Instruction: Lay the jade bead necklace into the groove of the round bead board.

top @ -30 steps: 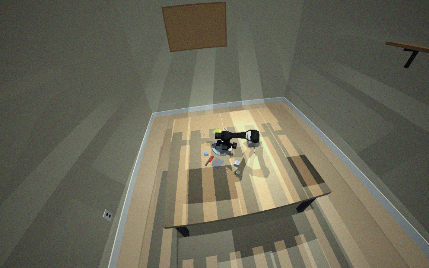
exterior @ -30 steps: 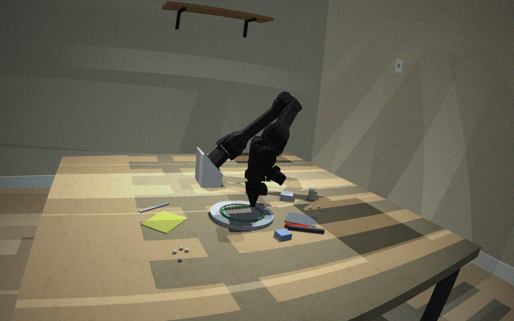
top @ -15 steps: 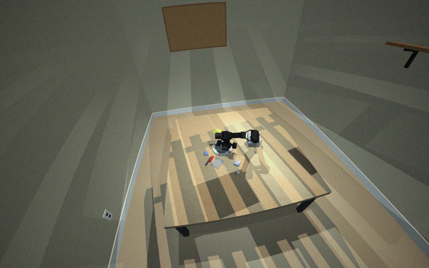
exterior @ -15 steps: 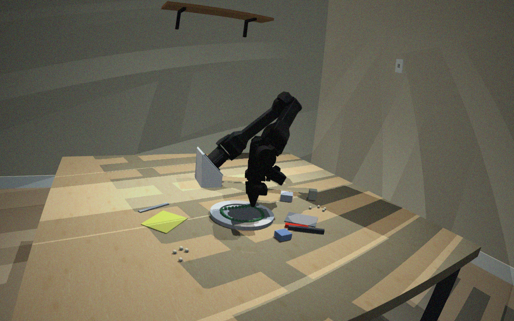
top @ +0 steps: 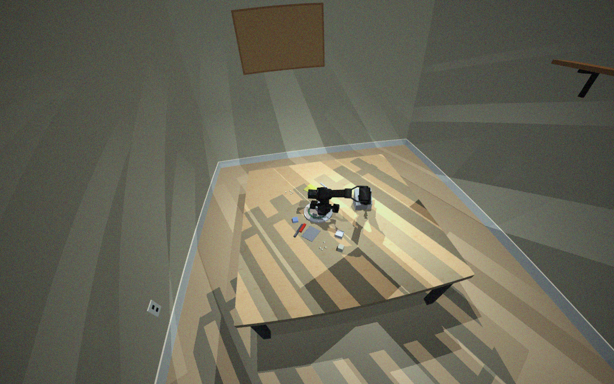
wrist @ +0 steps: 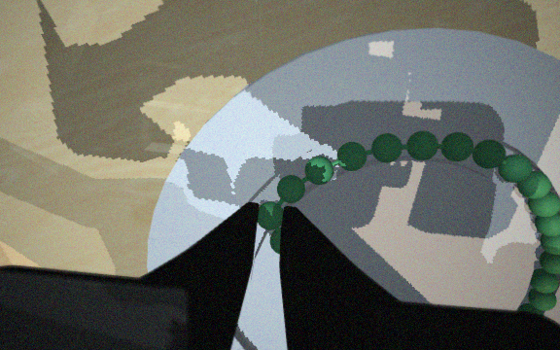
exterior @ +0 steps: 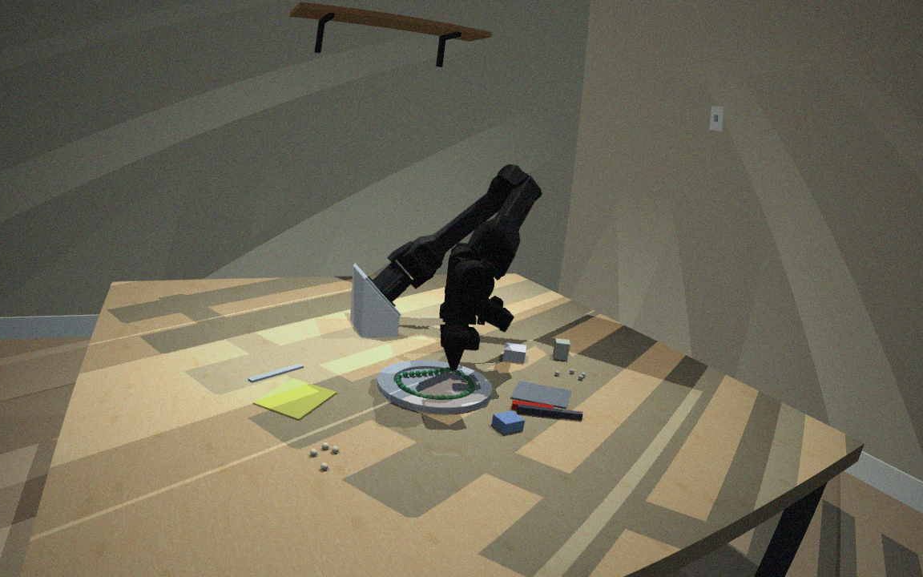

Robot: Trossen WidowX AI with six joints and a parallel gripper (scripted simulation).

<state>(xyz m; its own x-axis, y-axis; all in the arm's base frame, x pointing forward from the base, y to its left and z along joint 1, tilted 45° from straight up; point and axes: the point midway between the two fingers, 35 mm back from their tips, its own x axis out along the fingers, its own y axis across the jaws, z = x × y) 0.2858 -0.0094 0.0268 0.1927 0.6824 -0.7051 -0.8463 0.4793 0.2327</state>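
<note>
Right now the round grey bead board is 3 cm ahead of my gripper tip, 6 cm to the right of it and 1 cm below it. Also, from my gripper tip: grey plate 13 cm ahead, 11 cm to the left, 2 cm below; blue block 20 cm ahead, 2 cm to the right, 1 cm below; red and black pen 18 cm ahead, 6 cm to the left, 1 cm below.
</note>
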